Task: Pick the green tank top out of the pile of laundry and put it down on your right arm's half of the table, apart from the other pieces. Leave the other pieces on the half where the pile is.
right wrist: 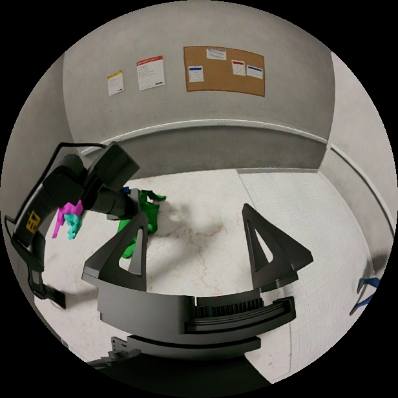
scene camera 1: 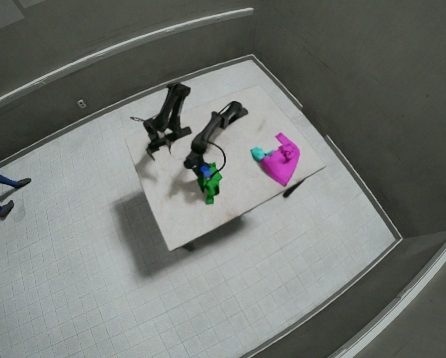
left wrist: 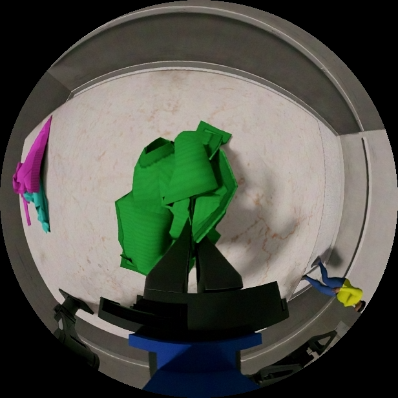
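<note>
The green tank top [scene camera 1: 211, 186] [left wrist: 150, 185] [right wrist: 152, 215] hangs crumpled from my left gripper [scene camera 1: 207, 175] [left wrist: 192, 220], which is shut on it. It is over the table [scene camera 1: 185, 222] [left wrist: 280, 125], near the middle in scene camera 1, apart from the other laundry. I cannot tell whether its lowest folds touch the table. My right gripper [scene camera 1: 161, 150] [right wrist: 193, 211] is open and empty, above the table's left part in scene camera 1. A magenta piece [scene camera 1: 280, 167] [left wrist: 41, 155] and a cyan piece [scene camera 1: 257, 153] [left wrist: 41, 212] [right wrist: 73, 227] lie together at the table's right side in scene camera 1.
The left arm [scene camera 1: 210, 129] [right wrist: 65, 182] reaches across the table beside the right arm [scene camera 1: 172, 107]. A cable [scene camera 1: 224, 157] loops out near the left wrist. A person [left wrist: 349, 294] stands on the floor beyond the table; the legs also show in scene camera 1 [scene camera 1: 11, 182].
</note>
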